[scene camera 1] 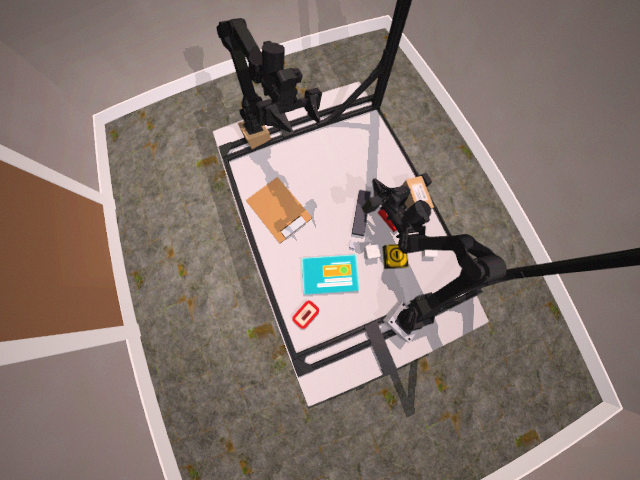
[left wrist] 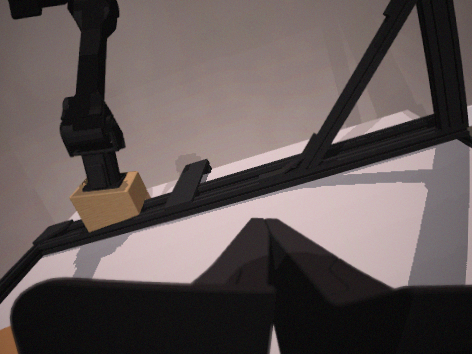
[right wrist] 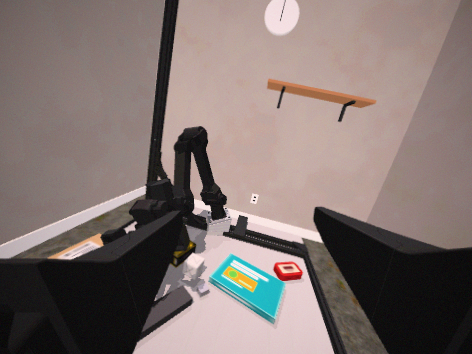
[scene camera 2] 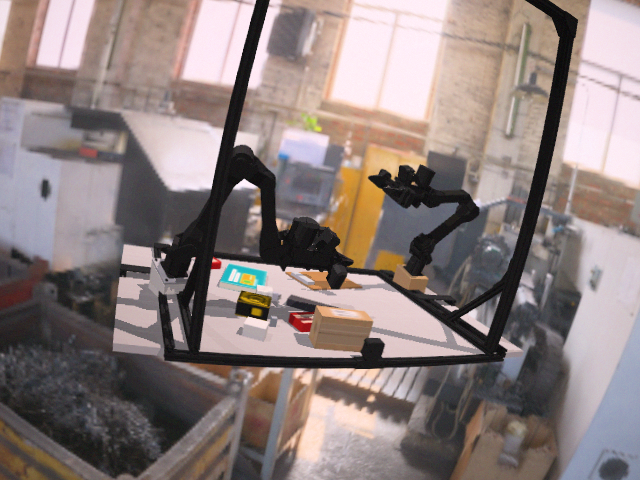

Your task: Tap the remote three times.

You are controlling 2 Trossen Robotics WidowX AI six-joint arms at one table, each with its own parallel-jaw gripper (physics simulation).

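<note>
The remote, a long dark grey bar [scene camera 1: 360,221] [scene camera 2: 301,302] [right wrist: 171,310], lies flat near the table's middle. It does not show in the left wrist view. My left gripper [scene camera 1: 369,202] [scene camera 2: 337,279] [left wrist: 262,231] is shut and empty. It is low at the upper end of the remote in scene camera 1, and appears just above the remote's right end in scene camera 2; whether it touches the remote cannot be told. My right gripper [scene camera 1: 302,124] [scene camera 2: 378,182] [right wrist: 247,215] is wide open and empty, raised high near its own base, far from the remote.
A red item [scene camera 1: 387,221] [scene camera 2: 299,321] and a carton [scene camera 1: 419,192] [scene camera 2: 341,329] lie close to the left gripper. A yellow-black box [scene camera 1: 395,256], a white cube [scene camera 1: 372,251], a teal book [scene camera 1: 310,276], a red-rimmed item [scene camera 1: 305,314] and an orange envelope [scene camera 1: 276,206] are around.
</note>
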